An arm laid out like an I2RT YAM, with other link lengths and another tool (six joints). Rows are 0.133 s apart.
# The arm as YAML. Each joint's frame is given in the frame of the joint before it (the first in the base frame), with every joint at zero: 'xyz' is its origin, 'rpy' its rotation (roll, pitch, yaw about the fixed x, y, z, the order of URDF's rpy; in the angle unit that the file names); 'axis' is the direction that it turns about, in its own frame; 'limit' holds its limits. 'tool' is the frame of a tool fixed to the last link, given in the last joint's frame.
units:
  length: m
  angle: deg
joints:
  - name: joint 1
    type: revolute
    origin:
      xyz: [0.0, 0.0, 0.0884]
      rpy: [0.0, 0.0, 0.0]
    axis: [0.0, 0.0, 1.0]
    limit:
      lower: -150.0
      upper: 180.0
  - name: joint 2
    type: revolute
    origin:
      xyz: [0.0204, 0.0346, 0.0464]
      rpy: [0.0, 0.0, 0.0]
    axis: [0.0, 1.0, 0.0]
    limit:
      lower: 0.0
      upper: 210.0
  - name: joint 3
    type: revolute
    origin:
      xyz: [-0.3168, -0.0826, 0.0]
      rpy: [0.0, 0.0, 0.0]
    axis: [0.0, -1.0, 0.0]
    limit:
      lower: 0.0
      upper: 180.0
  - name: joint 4
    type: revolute
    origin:
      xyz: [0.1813, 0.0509, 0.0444]
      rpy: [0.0, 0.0, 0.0]
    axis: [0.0, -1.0, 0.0]
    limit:
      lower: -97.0
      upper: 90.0
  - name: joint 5
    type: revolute
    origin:
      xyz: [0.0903, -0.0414, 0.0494]
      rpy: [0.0, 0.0, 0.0]
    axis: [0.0, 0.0, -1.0]
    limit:
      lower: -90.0
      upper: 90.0
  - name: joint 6
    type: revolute
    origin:
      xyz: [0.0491, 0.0, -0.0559]
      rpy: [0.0, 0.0, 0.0]
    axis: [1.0, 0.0, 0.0]
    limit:
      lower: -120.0
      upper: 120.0
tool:
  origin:
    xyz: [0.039, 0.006, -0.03]
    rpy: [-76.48, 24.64, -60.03]
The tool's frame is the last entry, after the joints.
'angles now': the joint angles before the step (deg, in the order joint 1, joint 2, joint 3, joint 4, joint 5, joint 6). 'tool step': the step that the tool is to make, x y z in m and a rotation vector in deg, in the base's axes. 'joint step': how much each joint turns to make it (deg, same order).
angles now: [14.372, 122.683, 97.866, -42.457, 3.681, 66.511]
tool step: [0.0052, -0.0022, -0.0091, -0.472, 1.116, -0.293]
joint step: [-0.421, 1.881, 1.222, -0.527, 0.123, -0.188]
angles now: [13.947, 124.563, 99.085, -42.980, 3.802, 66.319]
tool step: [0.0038, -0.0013, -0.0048, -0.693, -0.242, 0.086]
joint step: [-0.155, 0.813, 0.184, 0.734, 0.591, -0.494]
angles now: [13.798, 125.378, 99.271, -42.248, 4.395, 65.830]
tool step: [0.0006, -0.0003, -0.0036, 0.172, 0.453, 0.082]
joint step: [-0.123, 0.493, -0.060, 0.160, -0.330, -0.090]
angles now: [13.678, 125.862, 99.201, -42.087, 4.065, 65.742]
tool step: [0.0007, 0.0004, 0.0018, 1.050, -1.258, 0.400]
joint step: [-0.146, -0.649, -1.283, 2.119, -0.876, -0.235]
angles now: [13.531, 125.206, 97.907, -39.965, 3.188, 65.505]
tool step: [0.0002, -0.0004, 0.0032, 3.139, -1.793, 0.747]
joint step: [-0.655, -1.164, -2.529, 3.835, -2.987, -0.205]
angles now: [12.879, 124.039, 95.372, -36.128, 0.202, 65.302]
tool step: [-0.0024, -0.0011, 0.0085, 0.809, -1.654, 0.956]
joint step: [-0.237, -1.613, -1.192, 1.367, -0.905, -0.885]
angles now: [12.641, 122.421, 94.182, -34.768, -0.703, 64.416]
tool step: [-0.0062, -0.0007, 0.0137, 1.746, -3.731, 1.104]
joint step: [-0.182, -3.448, -3.982, 4.539, -1.405, -0.691]
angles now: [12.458, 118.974, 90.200, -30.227, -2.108, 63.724]
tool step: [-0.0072, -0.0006, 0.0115, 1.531, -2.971, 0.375]
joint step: [-0.067, -3.117, -3.637, 3.755, -0.959, 0.089]
